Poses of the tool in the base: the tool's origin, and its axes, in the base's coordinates. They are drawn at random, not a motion.
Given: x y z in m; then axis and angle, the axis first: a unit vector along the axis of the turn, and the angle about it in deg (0 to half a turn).
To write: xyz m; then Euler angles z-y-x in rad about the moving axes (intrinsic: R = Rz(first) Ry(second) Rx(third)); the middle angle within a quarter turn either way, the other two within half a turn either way. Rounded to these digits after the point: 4 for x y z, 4 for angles.
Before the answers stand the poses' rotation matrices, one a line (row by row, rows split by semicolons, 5 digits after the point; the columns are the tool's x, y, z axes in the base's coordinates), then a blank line. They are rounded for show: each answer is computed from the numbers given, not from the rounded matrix.
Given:
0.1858, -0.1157, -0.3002, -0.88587, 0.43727, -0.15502, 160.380
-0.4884, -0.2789, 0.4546, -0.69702, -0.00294, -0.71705, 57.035
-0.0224, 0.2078, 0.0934, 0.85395, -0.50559, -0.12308, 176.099
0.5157, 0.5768, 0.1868, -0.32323, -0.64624, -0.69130, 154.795
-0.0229, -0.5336, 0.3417, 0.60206, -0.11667, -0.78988, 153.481
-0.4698, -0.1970, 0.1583, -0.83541, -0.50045, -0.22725, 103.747
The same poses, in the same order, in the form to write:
0.58202 -0.70018 0.41351; -0.80429 -0.57063 0.16582; 0.11985 -0.42909 -0.89527
0.76561 0.60254 0.22538; -0.60067 0.54413 0.58576; 0.23031 -0.58384 0.77852
0.45909 -0.85412 -0.24436; -0.87087 -0.48703 0.06622; -0.17557 0.18241 -0.96742
-0.70578 0.69228 0.15042; 0.10348 -0.10930 0.98861; 0.70083 0.71331 0.00550
-0.20797 0.21958 -0.95317; -0.48577 -0.86899 -0.09420; -0.84898 0.44343 0.28739
0.62612 0.73817 -0.25115; 0.29669 0.07233 0.95223; 0.72107 -0.67073 -0.17372

0.1858, -0.1157, -0.3002, -0.9444, -0.1201, -2.6947
-0.4884, -0.2789, 0.4546, -0.6653, -0.2324, -0.6435
-0.0224, 0.2078, 0.0934, -1.0857, 0.1765, 2.9552
0.5157, 0.5768, 0.1868, 2.9960, -0.7766, 1.5631
-0.0229, -0.5336, 0.3417, -1.9753, 1.0141, 0.9958
-0.4698, -0.1970, 0.1583, 0.4425, -0.8054, -1.8242

